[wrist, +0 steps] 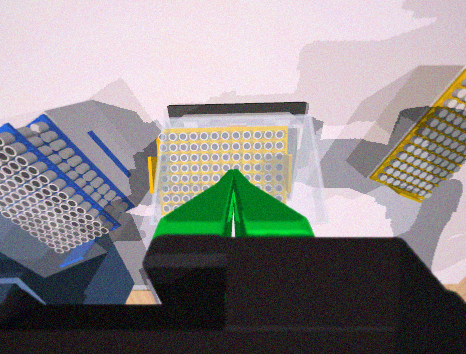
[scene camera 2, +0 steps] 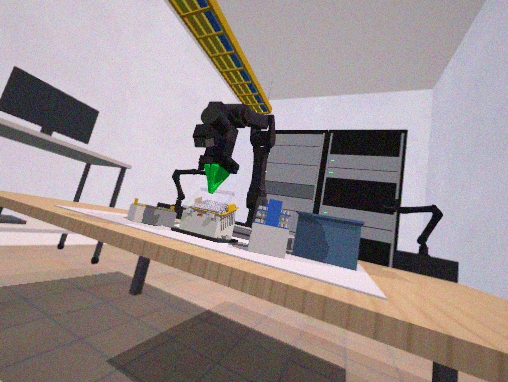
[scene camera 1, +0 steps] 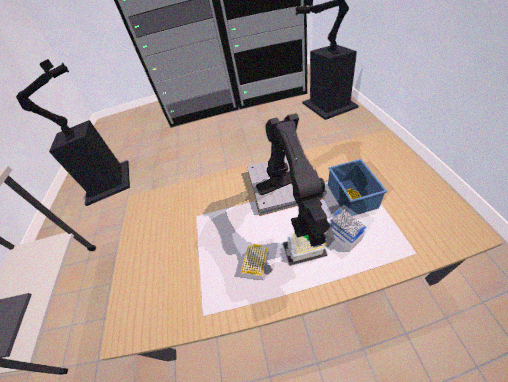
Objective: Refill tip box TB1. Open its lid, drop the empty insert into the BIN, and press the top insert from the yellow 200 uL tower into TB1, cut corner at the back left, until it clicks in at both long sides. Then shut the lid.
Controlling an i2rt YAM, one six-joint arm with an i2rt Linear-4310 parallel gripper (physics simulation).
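Tip box TB1 sits in a dark holder mid-mat. Its clear lid stands raised at the back. A yellow insert full of tips lies in the box mouth; its yellow end tabs stick up at the rim, and I cannot tell whether both long sides are clicked in. My gripper is shut and empty, its green fingertips just above the insert. The yellow tower stands at the left. A yellow insert lies in the BIN.
A blue tip tower stands to the right of TB1 in scene camera 1, close to the BIN. A white mat lies under the boxes on the wooden table. The arm's base plate is behind the mat.
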